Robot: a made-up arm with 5 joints.
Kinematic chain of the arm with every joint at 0, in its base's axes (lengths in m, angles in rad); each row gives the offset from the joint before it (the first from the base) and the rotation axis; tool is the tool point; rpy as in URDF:
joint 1: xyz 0 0 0.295 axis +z
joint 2: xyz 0 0 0 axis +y
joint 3: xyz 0.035 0 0.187 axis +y
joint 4: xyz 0.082 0 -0.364 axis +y
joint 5: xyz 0.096 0 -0.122 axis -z
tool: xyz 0 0 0 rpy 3.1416 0 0
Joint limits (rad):
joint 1: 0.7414..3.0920
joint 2: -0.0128..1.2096
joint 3: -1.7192..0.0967
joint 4: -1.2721..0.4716
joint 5: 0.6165..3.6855
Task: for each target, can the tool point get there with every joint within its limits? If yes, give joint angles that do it. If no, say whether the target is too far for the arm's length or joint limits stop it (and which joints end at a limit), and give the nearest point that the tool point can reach.
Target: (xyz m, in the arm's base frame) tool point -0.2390 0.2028 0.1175
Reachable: yes | joints 2.4380 0.1174 -0.1715 -0.8494 1.7479
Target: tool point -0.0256 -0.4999 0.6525
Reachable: no: joint limits stop it (at a limit: joint 1, joint 2, joint 3, joint 4) | nearest point -0.3000 0.0149 0.7558 | short by 0.592 m
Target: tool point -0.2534 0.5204 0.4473
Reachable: yes | joints 2.0239 0.1128 -1.3213 0.1573 2.0893
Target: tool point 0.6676 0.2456 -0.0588
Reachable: no: too far | nearest point 0.4258 0.3899 -0.0153 | short by 0.285 m
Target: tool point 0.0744 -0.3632 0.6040
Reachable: no: joint limits stop it (at a limit: joint 2, joint 3, joint 4) | nearest point 0.0565 -0.2760 0.0852 | short by 0.526 m
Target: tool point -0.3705 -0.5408 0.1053
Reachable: no: joint limits stop it (at a limit: joint 2, joint 3, joint 4) | nearest point -0.1592 -0.2324 0.0852 | short by 0.374 m
